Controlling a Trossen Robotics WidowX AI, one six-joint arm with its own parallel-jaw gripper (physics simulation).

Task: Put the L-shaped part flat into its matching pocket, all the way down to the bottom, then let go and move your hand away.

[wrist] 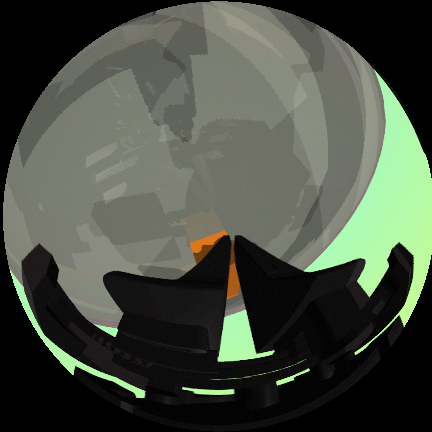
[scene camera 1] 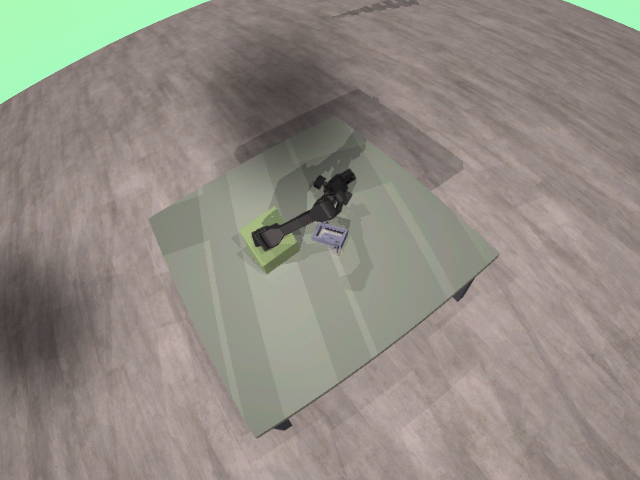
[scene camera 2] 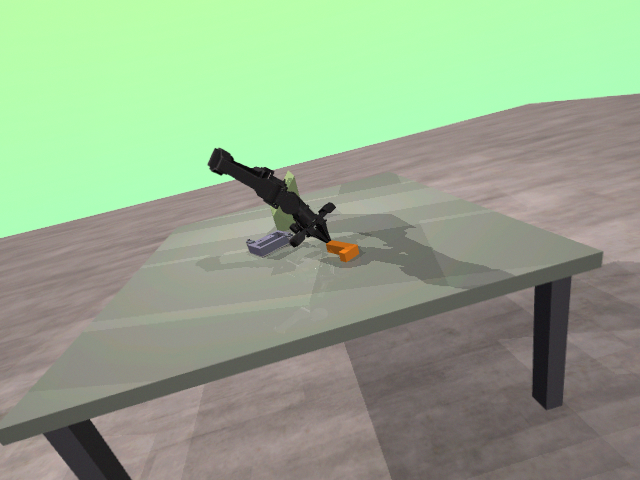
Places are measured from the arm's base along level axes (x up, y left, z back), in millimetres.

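Pixels of known places: gripper, between the fingertips: (wrist: 231, 241) (scene camera 2: 330, 243); arm's base, origin of its link: (scene camera 1: 260, 237).
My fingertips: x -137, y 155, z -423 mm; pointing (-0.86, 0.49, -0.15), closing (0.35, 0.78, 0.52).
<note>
For each thing: its top centre in the pictures, then the offset to it from my fingertips. Level surfaces: height alone.
- orange L-shaped part, centre of its top: (wrist: 211, 293) (scene camera 2: 337, 246) dx +12, dy +22, dz -67 mm
- grey-purple fixture with the pocket, centre of its top: (scene camera 2: 268, 235) (scene camera 1: 329, 231) dx +30, dy -218, dz +131 mm
- grey-green table, height of its surface: dx -18 mm
The orange L-shaped part (scene camera 2: 343, 250) (wrist: 204, 246) lies flat on the table, just in front of and below my fingertips. In scene camera 1 the arm hides it. My gripper (scene camera 1: 349, 177) (scene camera 2: 326, 237) (wrist: 231, 241) is shut, its two fingers pressed together with nothing between them, the tips low over the table at the near end of the part. The grey-purple fixture with the pocket (scene camera 1: 330, 235) (scene camera 2: 268, 243) lies on the table beside the arm, a short way from the part.
The arm is mounted on a green block (scene camera 1: 272, 257) (scene camera 2: 284, 218) near the table's middle. The grey-green table (scene camera 1: 375, 305) (scene camera 2: 413, 267) reflects the arm and casts dark shadows around the part.
</note>
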